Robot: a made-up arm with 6 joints.
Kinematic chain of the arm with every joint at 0, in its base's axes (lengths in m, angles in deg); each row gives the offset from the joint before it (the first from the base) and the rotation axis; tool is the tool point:
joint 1: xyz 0 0 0.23 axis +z
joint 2: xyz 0 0 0 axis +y
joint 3: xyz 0 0 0.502 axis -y
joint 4: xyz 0 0 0 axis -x
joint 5: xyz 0.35 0 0 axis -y
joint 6: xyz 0 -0.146 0 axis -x
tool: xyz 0 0 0
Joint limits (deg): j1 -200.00..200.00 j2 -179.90..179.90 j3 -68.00..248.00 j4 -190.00..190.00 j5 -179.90..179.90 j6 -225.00..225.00
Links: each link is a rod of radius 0.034 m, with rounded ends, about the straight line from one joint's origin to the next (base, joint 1, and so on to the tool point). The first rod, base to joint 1, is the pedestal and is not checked.
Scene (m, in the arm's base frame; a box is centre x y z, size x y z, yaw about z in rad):
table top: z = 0
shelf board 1: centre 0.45 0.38 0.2 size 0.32 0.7 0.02 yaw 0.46
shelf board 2: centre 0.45 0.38 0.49 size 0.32 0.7 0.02 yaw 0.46
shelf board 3: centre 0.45 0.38 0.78 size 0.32 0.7 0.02 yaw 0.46
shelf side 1: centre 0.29 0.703 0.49 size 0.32 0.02 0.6 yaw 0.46
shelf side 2: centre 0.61 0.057 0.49 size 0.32 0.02 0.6 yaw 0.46
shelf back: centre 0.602 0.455 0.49 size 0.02 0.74 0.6 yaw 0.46
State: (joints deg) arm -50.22 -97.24 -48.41 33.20 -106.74 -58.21
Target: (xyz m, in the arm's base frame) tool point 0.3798 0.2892 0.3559
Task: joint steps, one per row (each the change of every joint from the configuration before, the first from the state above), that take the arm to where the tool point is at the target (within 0.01 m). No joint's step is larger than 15 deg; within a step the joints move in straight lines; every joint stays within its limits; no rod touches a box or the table.
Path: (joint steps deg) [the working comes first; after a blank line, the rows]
Joints at the target: 45.12 30.84 -44.40 63.55 -106.74 -58.21
Straight joint move there: touches shelf board 2.

1: 13.84 12.98 -2.18 -1.03 0.00 0.00
2: 13.83 12.97 -2.17 -1.02 0.00 0.00
3: 13.84 12.98 -2.18 -1.03 0.00 0.00
4: 13.84 12.98 -2.18 -1.03 0.00 0.00
5: 13.84 12.98 -2.17 -1.02 0.00 0.00
6: 13.83 12.97 -2.18 -1.03 0.00 0.00
7: 13.84 12.98 -2.18 -1.03 0.00 0.00
8: 13.84 12.98 -2.17 -1.02 0.00 0.00
9: 13.84 12.97 -2.18 -1.03 0.00 0.00
10: -9.74 3.76 7.87 13.20 0.00 0.00
11: -9.73 3.77 7.86 13.19 0.00 0.00
12: -9.73 3.76 7.87 13.20 0.00 0.00

